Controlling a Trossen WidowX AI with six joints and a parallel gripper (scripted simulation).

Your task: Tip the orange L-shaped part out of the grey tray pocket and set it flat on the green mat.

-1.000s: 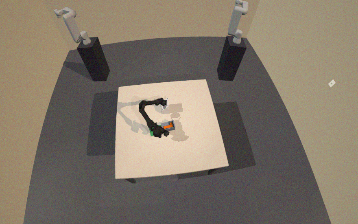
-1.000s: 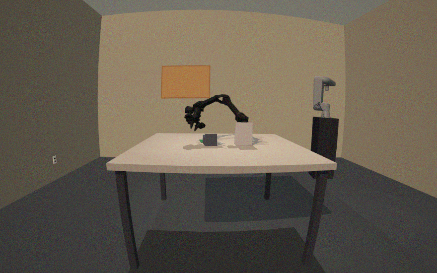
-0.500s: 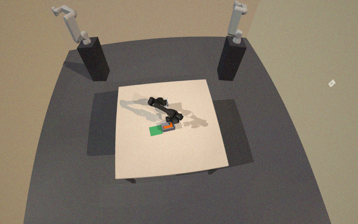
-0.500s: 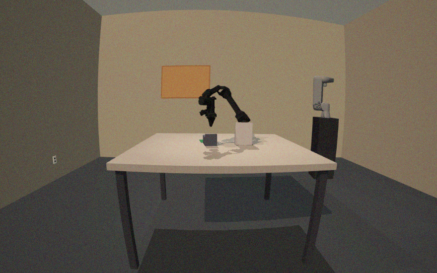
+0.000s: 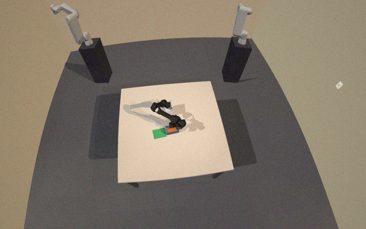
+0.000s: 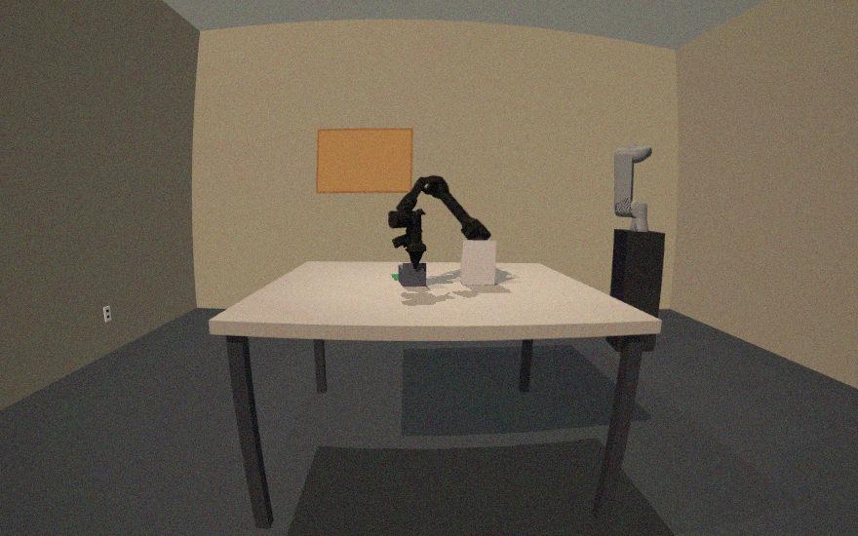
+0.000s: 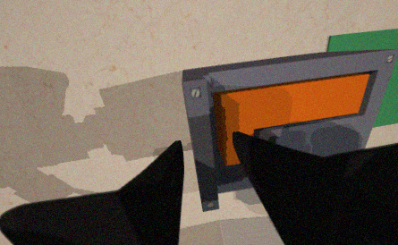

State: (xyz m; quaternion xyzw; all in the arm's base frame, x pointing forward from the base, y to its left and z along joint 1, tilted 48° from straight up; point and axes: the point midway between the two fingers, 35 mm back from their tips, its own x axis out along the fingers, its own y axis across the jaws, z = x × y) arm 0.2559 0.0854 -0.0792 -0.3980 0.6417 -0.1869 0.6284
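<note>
My gripper tip is now 50 mm to the left of the orange L-shaped part, 20 mm short of it and 20 mm above it. Also, from my gripper tip: green mat 210 mm to the right, 80 mm below, 60 mm ahead.
</note>
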